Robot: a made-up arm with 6 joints. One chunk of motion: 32 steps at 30 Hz.
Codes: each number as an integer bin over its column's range. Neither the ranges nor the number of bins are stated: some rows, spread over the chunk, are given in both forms.
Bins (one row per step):
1: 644 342 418 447 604 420
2: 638 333 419 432 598 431
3: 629 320 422 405 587 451
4: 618 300 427 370 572 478
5: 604 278 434 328 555 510
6: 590 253 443 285 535 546
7: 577 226 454 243 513 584
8: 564 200 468 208 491 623
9: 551 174 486 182 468 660
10: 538 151 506 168 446 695
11: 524 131 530 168 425 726
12: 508 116 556 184 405 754
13: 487 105 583 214 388 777
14: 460 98 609 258 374 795
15: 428 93 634 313 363 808
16: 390 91 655 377 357 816
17: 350 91 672 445 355 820
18: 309 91 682 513 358 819
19: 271 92 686 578 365 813
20: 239 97 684 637 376 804
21: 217 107 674 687 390 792
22: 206 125 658 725 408 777
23: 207 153 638 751 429 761
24: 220 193 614 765 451 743
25: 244 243 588 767 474 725
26: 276 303 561 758 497 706
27: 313 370 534 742 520 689
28: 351 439 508 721 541 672
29: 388 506 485 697 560 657
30: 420 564 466 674 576 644
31: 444 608 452 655 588 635
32: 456 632 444 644 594 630
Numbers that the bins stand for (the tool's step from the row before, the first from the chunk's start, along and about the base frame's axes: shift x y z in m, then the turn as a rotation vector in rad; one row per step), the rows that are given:
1: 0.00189 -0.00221 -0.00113 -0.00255 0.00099 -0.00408
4: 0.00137 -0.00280 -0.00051 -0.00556 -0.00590 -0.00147
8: 0.00029 -0.00420 0.00232 -0.01188 -0.02333 0.00506
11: -0.00051 -0.00516 0.00661 -0.01344 -0.03753 0.00970
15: -0.00243 -0.00570 0.01379 -0.00778 -0.05088 0.01340
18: -0.00481 -0.00572 0.01711 0.00003 -0.05195 0.01389
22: -0.00688 -0.00525 0.01545 0.00830 -0.04119 0.01200
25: -0.00612 -0.00359 0.01061 0.00994 -0.02699 0.00966
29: -0.00323 0.00009 0.00350 0.00721 -0.00848 0.00659
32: -0.00187 0.00186 0.00067 0.00514 -0.00116 0.00538
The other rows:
2: 0.00177 -0.00233 -0.00106 -0.00314 -0.00030 -0.00359
3: 0.00159 -0.00252 -0.00085 -0.00419 -0.00267 -0.00268
5: 0.00109 -0.00310 -0.00002 -0.00720 -0.00956 -0.00003
6: 0.00081 -0.00345 0.00060 -0.00887 -0.01386 0.00159
7: 0.00055 -0.00383 0.00136 -0.01051 -0.01859 0.00331
9: 0.00003 -0.00456 0.00357 -0.01289 -0.02828 0.00673
10: -0.00023 -0.00488 0.00495 -0.01344 -0.03301 0.00831
12: -0.00083 -0.00537 0.00840 -0.01282 -0.04184 0.01096
13: -0.00125 -0.00553 0.01027 -0.01165 -0.04550 0.01200
14: -0.00179 -0.00563 0.01206 -0.00993 -0.04851 0.01281
16: -0.00319 -0.00572 0.01524 -0.00528 -0.05217 0.01376
17: -0.00399 -0.00572 0.01641 -0.00263 -0.05260 0.01394
19: -0.00557 -0.00571 0.01738 0.00256 -0.05045 0.01362
20: -0.00622 -0.00564 0.01724 0.00487 -0.04808 0.01322
21: -0.00666 -0.00550 0.01655 0.00682 -0.04507 0.01268
23: -0.00686 -0.00486 0.01407 0.00932 -0.03667 0.01128
24: -0.00660 -0.00430 0.01241 0.00986 -0.03194 0.01047
26: -0.00547 -0.00275 0.00875 0.00959 -0.02204 0.00880
27: -0.00473 -0.00181 0.00688 0.00897 -0.01709 0.00804
28: -0.00397 -0.00085 0.00509 0.00815 -0.01257 0.00727
30: -0.00259 0.00090 0.00219 0.00631 -0.00504 0.00601
31: -0.00211 0.00152 0.00122 0.00557 -0.00245 0.00560

